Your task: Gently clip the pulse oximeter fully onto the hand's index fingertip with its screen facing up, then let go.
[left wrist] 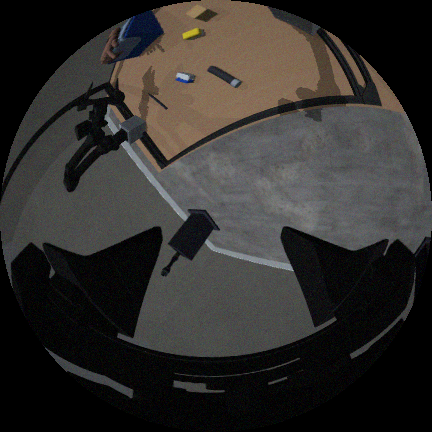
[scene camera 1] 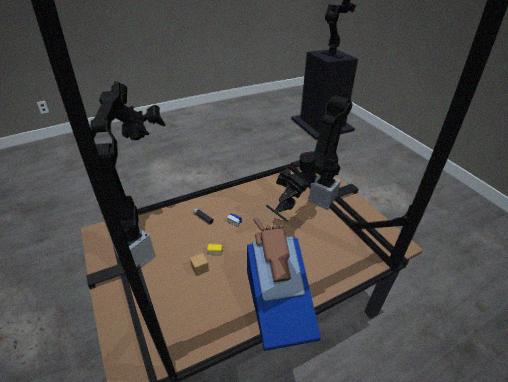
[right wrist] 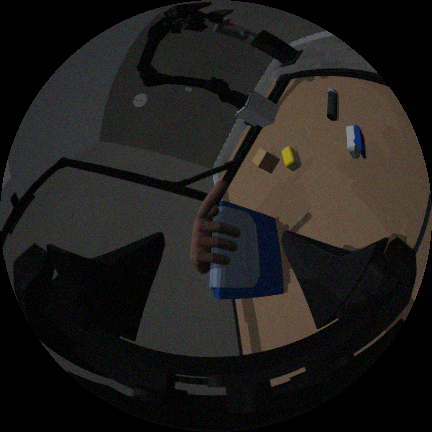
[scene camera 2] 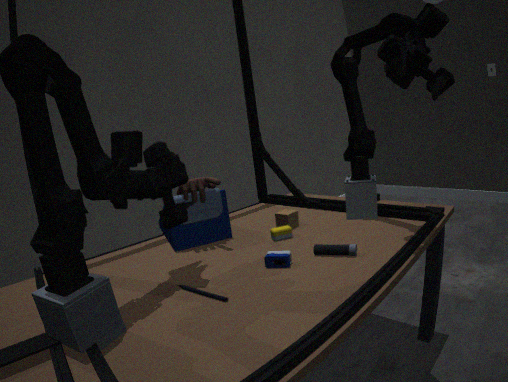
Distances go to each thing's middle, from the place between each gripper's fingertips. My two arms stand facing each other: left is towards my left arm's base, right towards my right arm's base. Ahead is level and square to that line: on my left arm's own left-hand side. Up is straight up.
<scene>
I see my right gripper 240 mm past the grey pad on blue base point(scene camera 1: 285, 313), 100 mm to the right of it and 150 mm above it.
Now: left hand 68 cm past the grey pad on blue base, 32 cm above it and 21 cm to the left of it.
</scene>
